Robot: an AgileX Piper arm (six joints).
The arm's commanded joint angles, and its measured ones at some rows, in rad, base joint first. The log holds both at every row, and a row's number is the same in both.
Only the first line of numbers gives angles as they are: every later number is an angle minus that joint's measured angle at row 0.
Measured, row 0:
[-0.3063, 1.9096, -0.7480, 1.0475, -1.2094, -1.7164]
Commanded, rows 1 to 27:
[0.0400, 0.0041, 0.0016, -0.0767, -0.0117, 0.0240]
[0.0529, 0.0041, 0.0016, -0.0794, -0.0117, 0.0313]
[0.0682, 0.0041, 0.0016, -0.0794, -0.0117, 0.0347]
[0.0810, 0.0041, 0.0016, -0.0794, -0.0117, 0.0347]
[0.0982, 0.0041, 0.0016, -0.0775, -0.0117, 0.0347]
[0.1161, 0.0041, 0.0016, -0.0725, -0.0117, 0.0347]
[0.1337, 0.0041, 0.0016, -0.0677, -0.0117, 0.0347]
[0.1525, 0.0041, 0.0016, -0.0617, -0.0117, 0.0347]
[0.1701, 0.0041, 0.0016, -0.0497, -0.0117, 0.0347]
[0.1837, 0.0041, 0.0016, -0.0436, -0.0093, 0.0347]
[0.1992, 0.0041, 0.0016, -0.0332, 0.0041, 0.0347]
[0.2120, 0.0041, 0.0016, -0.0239, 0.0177, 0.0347]
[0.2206, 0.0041, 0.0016, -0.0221, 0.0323, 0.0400]
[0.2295, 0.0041, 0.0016, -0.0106, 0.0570, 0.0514]
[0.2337, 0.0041, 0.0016, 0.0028, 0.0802, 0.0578]
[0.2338, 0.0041, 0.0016, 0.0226, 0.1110, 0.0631]
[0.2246, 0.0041, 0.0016, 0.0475, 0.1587, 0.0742]
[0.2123, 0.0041, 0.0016, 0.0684, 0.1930, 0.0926]
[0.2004, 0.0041, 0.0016, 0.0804, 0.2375, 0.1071]
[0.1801, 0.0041, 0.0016, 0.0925, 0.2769, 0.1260]
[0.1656, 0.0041, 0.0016, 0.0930, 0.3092, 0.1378]
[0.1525, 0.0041, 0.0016, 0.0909, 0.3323, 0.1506]
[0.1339, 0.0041, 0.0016, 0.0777, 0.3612, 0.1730]
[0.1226, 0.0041, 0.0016, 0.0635, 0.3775, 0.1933]
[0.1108, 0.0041, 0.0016, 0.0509, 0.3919, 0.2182]
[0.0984, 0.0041, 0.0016, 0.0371, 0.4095, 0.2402]
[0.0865, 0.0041, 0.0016, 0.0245, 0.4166, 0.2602]
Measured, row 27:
[0.1268, 0.0063, 0.0000, 0.0699, 0.3579, 0.1815]
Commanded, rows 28 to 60:
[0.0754, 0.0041, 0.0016, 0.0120, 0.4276, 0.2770]
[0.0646, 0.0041, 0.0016, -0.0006, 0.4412, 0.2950]
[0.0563, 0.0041, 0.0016, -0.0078, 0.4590, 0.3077]
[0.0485, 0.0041, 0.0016, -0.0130, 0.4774, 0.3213]
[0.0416, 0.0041, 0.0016, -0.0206, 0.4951, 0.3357]
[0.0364, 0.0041, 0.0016, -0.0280, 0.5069, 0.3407]
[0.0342, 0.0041, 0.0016, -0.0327, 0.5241, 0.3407]
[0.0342, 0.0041, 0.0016, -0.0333, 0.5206, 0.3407]
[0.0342, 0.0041, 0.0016, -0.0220, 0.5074, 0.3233]
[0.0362, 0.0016, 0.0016, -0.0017, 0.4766, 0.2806]
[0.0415, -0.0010, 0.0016, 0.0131, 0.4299, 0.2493]
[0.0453, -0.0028, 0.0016, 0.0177, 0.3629, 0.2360]
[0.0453, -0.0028, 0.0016, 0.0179, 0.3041, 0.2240]
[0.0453, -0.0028, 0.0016, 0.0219, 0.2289, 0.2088]
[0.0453, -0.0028, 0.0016, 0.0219, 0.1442, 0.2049]
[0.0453, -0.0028, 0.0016, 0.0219, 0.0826, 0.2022]
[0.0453, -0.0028, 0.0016, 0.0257, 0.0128, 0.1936]
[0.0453, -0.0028, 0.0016, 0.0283, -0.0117, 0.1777]
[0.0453, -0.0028, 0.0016, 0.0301, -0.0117, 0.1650]
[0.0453, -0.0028, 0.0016, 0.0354, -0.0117, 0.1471]
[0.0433, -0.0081, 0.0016, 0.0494, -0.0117, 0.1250]
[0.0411, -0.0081, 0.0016, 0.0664, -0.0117, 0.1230]
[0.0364, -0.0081, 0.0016, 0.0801, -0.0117, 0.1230]
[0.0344, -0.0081, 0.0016, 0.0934, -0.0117, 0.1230]
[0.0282, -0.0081, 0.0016, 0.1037, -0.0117, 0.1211]
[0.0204, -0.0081, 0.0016, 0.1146, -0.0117, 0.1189]
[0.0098, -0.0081, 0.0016, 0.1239, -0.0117, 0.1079]
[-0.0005, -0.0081, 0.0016, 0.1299, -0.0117, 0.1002]
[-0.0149, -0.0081, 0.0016, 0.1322, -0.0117, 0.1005]
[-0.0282, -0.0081, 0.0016, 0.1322, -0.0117, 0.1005]
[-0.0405, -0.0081, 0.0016, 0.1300, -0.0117, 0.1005]
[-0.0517, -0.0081, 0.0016, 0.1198, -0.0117, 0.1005]
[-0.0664, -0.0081, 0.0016, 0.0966, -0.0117, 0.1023]
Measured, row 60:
[-0.0221, 0.0044, 0.0000, 0.1218, 0.0007, 0.1067]
